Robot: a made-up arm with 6 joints. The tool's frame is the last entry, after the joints.
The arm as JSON. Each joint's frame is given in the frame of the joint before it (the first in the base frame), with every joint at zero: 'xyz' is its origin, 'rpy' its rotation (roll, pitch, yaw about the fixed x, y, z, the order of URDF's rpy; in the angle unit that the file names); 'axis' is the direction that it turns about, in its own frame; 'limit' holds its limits. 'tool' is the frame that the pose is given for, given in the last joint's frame.
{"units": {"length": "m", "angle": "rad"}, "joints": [
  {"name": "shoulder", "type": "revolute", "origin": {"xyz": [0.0, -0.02, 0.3], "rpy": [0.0, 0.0, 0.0]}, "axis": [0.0, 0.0, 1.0], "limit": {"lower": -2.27, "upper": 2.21}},
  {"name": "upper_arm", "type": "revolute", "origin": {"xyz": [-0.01, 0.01, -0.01], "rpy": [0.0, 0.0, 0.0]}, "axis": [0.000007, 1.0, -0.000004], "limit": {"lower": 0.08, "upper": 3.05}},
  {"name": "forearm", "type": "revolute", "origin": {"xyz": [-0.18, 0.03, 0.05], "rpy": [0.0, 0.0, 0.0]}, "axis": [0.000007, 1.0, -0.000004], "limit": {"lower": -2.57, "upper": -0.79}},
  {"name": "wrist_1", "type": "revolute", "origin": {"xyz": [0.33, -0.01, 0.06], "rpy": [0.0, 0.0, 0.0]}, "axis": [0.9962, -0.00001, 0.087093], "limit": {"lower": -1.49, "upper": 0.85}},
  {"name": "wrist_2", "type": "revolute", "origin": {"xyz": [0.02, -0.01, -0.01], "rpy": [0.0, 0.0, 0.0]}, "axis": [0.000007, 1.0, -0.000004], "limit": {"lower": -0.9, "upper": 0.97}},
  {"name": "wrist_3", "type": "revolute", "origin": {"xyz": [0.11, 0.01, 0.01], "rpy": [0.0, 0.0, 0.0]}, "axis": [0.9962, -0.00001, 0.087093], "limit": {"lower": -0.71, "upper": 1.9}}
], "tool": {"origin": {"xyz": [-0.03, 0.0, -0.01], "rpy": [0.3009, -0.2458, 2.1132]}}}
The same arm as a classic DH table. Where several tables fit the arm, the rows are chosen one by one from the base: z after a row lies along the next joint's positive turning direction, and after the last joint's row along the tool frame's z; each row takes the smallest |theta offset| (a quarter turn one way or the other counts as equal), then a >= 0, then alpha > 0; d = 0 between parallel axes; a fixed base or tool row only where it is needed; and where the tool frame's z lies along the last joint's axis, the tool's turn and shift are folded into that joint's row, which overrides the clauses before.
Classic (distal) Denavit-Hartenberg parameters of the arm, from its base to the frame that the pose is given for. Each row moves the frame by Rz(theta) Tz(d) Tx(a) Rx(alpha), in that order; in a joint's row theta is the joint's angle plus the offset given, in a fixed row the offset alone. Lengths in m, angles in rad.
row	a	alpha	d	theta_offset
base (fixed)	0.02	0	0	-1.5708
shoulder	0.01	1.5708	0.29	-1.5708
upper_arm	0.1868	0	0	0.2709
forearm	0.031	-1.5708	0.03	1.2126
wrist_1	-0.0117	1.5708	0.353	0
wrist_2	0.0004	-1.5708	0	0
wrist_3	-0.0004	-1.1006	0.0834	-1.5191
tool (fixed)	0	0	-0.0082	0.5654
Joint limits (rad, base to tool): -2.27..2.21 0.08..3.05 -2.57..-0.79 -1.49..0.85 -0.9..0.97 -0.71..1.9

